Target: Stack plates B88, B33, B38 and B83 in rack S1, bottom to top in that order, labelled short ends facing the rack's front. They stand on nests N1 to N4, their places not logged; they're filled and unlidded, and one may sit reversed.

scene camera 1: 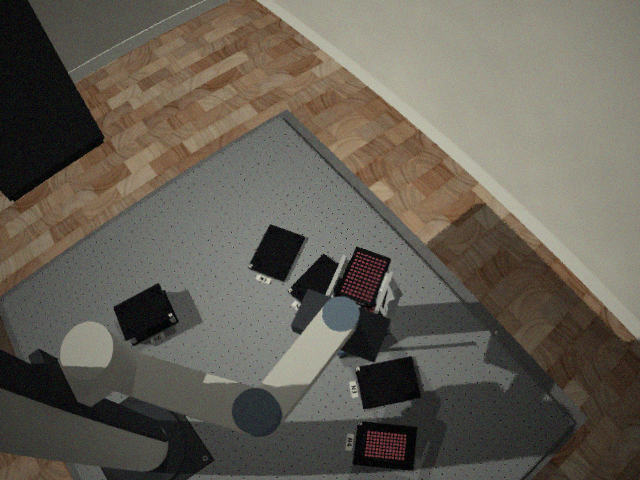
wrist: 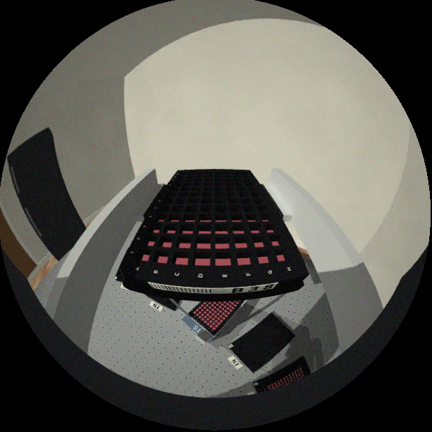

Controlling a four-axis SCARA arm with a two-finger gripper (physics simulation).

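Pixels of known places: gripper, fingertip midpoint: point(scene camera 1: 367, 265); arm's base, origin of the base link: point(scene camera 1: 146, 446).
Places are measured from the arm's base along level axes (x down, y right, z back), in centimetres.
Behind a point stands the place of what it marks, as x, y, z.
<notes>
My gripper point(scene camera 1: 361, 279) point(wrist: 213, 176) is shut on plate B38 point(scene camera 1: 364, 271) {-38.6, 7.9, -71.0} point(wrist: 212, 246), holding it level by its long sides, high above the table. Its B38 label faces the wrist camera; pink shows in its wells. Rack S1 point(wrist: 189, 322), with a blue labelled front, stands below and holds a pink-filled plate point(wrist: 216, 315); that plate's label and how many lie under it cannot be told. The arm hides most of the rack in the scene view. Another pink-filled plate point(scene camera 1: 385, 445) {-3.8, 40.0, -54.3} point(wrist: 287, 379) sits on nest N4, its name unreadable. Nest N3 point(scene camera 1: 388, 382) {-2.5, 26.9, -66.4} point(wrist: 263, 342) bears no plate.
Two bare black nests, N1 point(scene camera 1: 277, 253) {-2.4, -25.2, -65.9} and N2 point(scene camera 1: 316, 274) {-2.5, -11.9, -71.1}, stand left of the held plate in the scene view. Another black block point(scene camera 1: 144, 314) {-7.3, -31.3, -21.6} stands further left. The arm's links cross above the perforated table point(scene camera 1: 206, 232) {-1.3, -46.6, -52.2}.
</notes>
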